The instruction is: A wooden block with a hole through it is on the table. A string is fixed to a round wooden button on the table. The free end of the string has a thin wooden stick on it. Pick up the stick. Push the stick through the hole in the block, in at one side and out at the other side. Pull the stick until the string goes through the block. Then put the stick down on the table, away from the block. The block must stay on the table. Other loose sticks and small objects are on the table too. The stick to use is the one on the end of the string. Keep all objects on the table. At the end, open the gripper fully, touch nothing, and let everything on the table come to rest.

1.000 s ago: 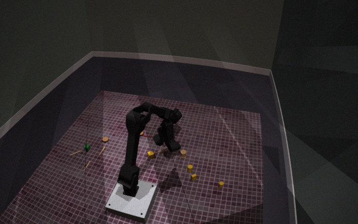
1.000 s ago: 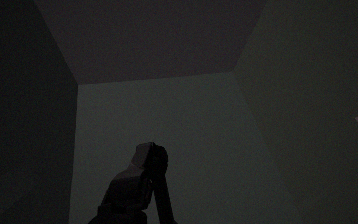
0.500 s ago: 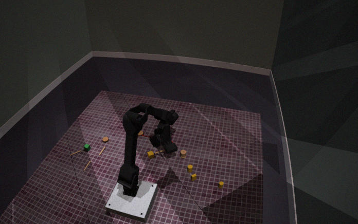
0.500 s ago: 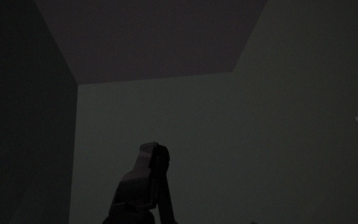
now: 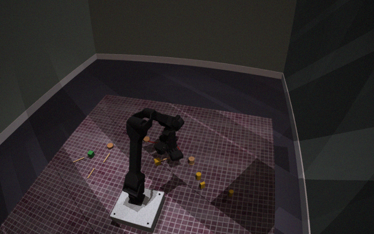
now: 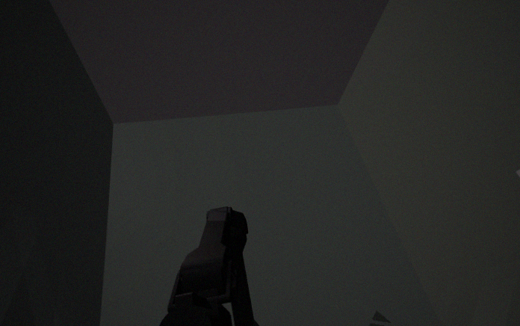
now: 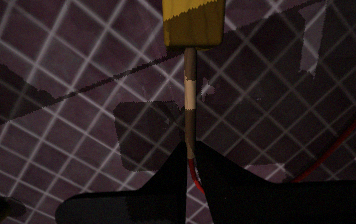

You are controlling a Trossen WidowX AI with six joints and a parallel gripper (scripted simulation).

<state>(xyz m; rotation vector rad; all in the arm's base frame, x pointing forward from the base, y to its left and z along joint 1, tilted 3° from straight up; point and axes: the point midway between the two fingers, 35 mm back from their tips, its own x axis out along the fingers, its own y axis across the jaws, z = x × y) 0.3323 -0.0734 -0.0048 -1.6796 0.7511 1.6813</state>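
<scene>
My gripper tip is now 6 cm to the right of the yellow wooden block and 5 cm past it. Also, from my gripper tip: round wooden button (19 cm to the left, 11 cm ahead, 1 cm below); thin wooden stick (1 cm to the left, 1 cm behind); wooden cylinder (11 cm to the right, 1 cm behind, 1 cm above).
</scene>
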